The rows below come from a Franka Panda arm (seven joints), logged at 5 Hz.
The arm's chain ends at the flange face. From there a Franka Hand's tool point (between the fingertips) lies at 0.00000 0.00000 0.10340 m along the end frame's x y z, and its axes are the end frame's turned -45 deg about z.
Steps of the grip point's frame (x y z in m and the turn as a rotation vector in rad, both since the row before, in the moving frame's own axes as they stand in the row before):
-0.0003, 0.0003, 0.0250, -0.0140, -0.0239, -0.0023
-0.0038, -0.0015, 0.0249, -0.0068, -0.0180, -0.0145
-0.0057, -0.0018, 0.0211, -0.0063, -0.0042, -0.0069
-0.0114, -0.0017, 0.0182, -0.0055, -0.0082, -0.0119
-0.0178, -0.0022, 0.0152, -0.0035, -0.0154, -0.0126
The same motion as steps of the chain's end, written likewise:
0.0007, -0.0023, 0.0250, -0.0268, -0.0070, -0.0023
-0.0029, -0.0002, 0.0249, -0.0175, -0.0079, -0.0145
-0.0055, 0.0020, 0.0211, -0.0074, 0.0015, -0.0069
-0.0091, 0.0059, 0.0182, -0.0097, -0.0019, -0.0119
-0.0133, 0.0096, 0.0152, -0.0134, -0.0084, -0.0126

